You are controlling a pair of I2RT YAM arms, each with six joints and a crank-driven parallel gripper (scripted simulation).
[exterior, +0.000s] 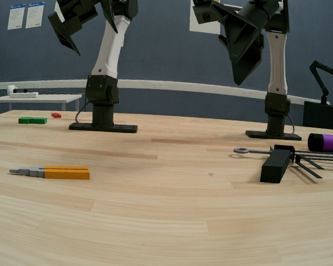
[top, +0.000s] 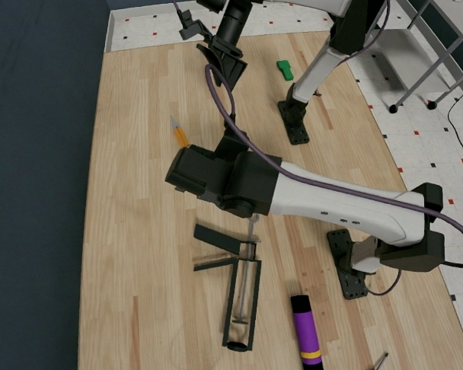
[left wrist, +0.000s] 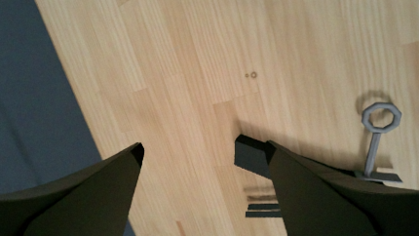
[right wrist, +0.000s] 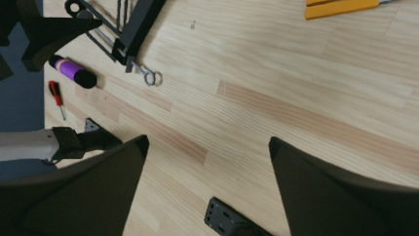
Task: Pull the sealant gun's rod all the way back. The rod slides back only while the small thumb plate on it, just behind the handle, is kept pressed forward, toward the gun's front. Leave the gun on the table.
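Observation:
Right now the thumb plate is 17 cm below my left hand, 14 cm to the left of it and 11 cm behind it. The rest, counted from my left hand: orange-handled knife 33 cm to the right, 18 cm below, 6 cm ahead; purple tube 45 cm to the left, 18 cm behind, 16 cm below; grey rod 20 cm to the left, 17 cm below, 8 cm behind.

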